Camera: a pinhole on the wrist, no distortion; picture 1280 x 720 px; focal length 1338.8 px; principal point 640.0 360.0 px. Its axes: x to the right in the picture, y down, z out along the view. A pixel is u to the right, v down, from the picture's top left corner.
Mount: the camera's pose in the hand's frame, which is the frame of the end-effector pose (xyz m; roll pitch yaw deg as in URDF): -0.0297 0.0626 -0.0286 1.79 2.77 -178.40
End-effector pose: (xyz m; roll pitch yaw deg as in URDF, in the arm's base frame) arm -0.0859 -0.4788 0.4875 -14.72 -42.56 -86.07
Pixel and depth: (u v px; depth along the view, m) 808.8 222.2 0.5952
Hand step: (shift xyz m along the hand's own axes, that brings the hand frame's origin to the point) -0.1355 0.1395 0.5601
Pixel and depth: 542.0 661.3 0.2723
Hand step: -0.0216 0.0101 0.2461
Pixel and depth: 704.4 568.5 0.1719
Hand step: -0.0457 0.0408 0.1435
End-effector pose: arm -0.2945 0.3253 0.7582 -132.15 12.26 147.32
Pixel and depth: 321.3 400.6 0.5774
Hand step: 0.0796 0.0662 0.5550
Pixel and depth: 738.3 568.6 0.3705
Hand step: -0.0735 0.0152 0.3418
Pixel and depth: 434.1 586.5 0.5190
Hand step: 0.0268 -0.0074 0.4961
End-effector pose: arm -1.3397 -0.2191 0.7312 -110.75 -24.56 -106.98
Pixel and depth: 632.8 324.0 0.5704
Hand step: -0.0551 0.0951 0.5405
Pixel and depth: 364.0 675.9 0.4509
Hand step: 0.0438 -0.0276 0.4294
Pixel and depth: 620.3 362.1 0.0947
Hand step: -0.0330 0.0653 0.0660
